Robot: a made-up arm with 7 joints. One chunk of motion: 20 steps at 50 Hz.
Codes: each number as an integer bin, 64 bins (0 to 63) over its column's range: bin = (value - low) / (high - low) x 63, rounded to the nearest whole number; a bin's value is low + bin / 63 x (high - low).
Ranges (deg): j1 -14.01..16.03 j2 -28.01..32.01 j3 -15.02..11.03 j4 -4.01..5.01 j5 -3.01..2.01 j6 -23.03..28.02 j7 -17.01..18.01
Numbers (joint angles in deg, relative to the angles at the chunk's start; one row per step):
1: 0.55 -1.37 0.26 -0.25 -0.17 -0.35 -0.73
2: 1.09 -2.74 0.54 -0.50 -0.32 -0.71 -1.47
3: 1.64 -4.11 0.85 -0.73 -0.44 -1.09 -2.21
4: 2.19 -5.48 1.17 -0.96 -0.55 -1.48 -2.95
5: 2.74 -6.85 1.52 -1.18 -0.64 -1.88 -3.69
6: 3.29 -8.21 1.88 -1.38 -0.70 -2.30 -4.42
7: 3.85 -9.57 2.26 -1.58 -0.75 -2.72 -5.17
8: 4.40 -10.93 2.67 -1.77 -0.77 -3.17 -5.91
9: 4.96 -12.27 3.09 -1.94 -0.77 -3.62 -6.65
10: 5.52 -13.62 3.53 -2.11 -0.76 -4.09 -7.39
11: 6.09 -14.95 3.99 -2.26 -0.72 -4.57 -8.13
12: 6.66 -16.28 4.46 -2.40 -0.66 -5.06 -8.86
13: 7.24 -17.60 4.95 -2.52 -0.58 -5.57 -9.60
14: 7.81 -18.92 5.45 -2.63 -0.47 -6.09 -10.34
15: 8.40 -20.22 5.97 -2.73 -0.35 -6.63 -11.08
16: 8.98 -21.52 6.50 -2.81 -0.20 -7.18 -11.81
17: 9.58 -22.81 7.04 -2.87 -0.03 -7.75 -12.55
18: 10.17 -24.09 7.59 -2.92 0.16 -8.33 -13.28
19: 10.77 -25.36 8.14 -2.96 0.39 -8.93 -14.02
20: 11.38 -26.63 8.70 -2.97 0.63 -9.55 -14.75
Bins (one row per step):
1: 31 28 37 26 36 28 29
2: 32 27 38 25 34 28 28
3: 33 25 38 23 32 27 27
4: 34 24 39 21 31 27 25
5: 35 22 40 20 30 26 24
6: 36 21 41 18 29 26 23
7: 37 19 42 17 28 25 21
8: 39 18 43 16 28 25 20
9: 40 17 44 14 28 24 19
10: 41 15 45 13 28 23 17
11: 42 14 46 12 29 23 16
12: 43 12 47 11 29 22 15
13: 45 11 48 10 30 22 13
14: 46 10 50 10 32 21 12
15: 47 8 51 9 33 20 11
16: 48 7 52 8 35 20 9
17: 49 5 53 8 37 19 8
18: 51 4 55 8 40 18 7
19: 52 3 56 7 43 17 5
20: 53 1 57 7 46 17 4

